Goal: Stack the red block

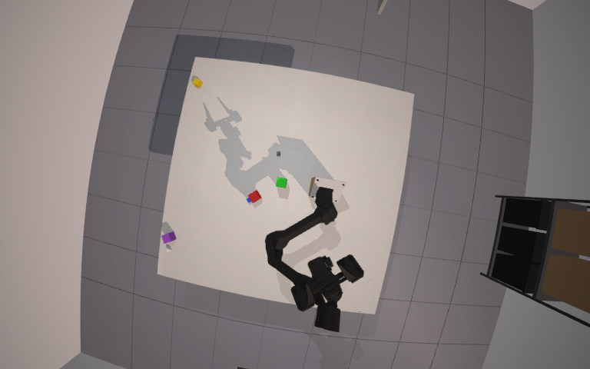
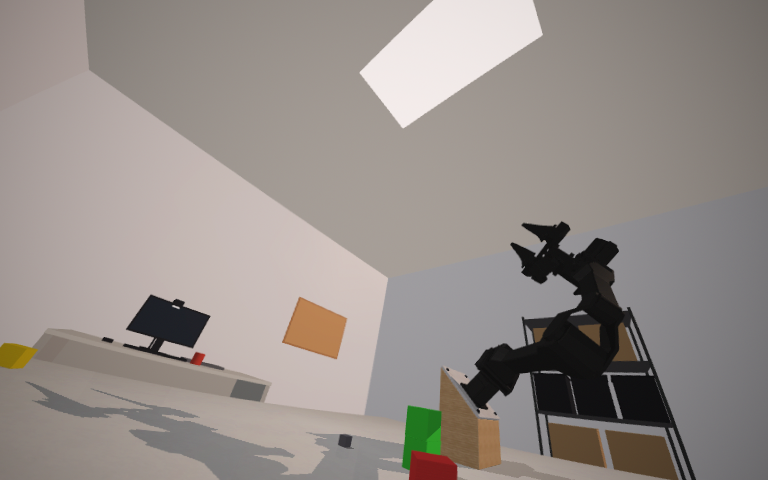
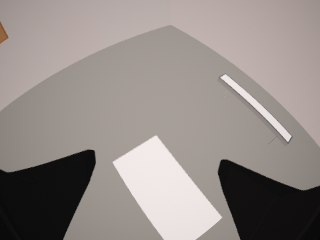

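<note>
My gripper tip is now 53 cm above the red block, 29 cm short of it and 8 cm to the left of it. From my gripper tip the other things lie so: purple block: 73 cm ahead, 53 cm below, 25 cm to the left; yellow block: 75 cm ahead, 63 cm to the right, 53 cm below; small blue block: 54 cm below, 31 cm ahead, 5 cm to the right.
</note>
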